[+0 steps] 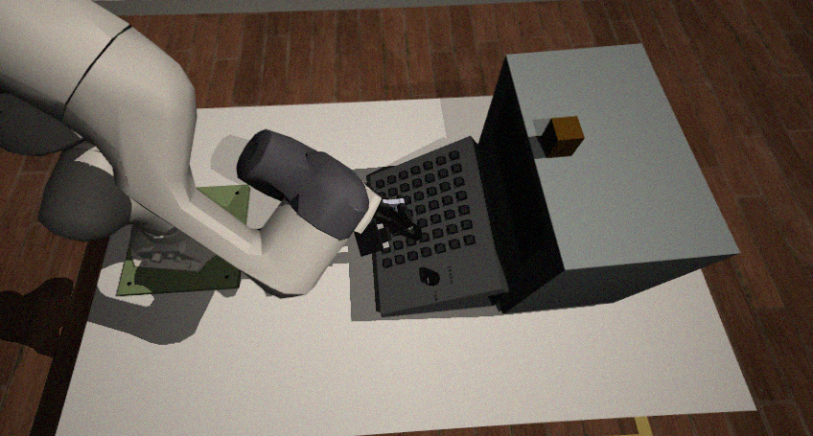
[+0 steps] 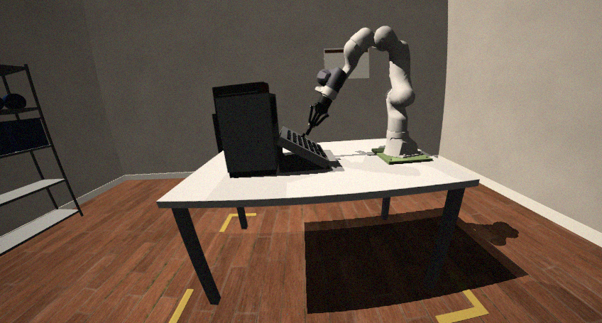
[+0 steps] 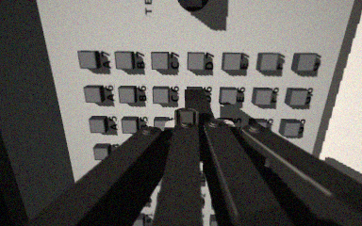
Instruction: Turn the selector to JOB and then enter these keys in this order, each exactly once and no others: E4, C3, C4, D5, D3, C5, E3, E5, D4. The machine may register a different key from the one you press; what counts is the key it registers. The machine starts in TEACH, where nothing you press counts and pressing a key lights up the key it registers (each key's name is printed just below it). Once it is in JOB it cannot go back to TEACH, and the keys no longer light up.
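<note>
The key C5 is 60 mm ahead of my hand, 40 mm below it and 30 mm to the left of it. From my hand the other things lie so: c6 key: 60 mm ahead, 40 mm below; then sloped keypad: 90 mm below, 60 mm ahead, 20 mm to the left; then selector knob: 100 mm to the right, 50 mm below, 30 mm ahead.
</note>
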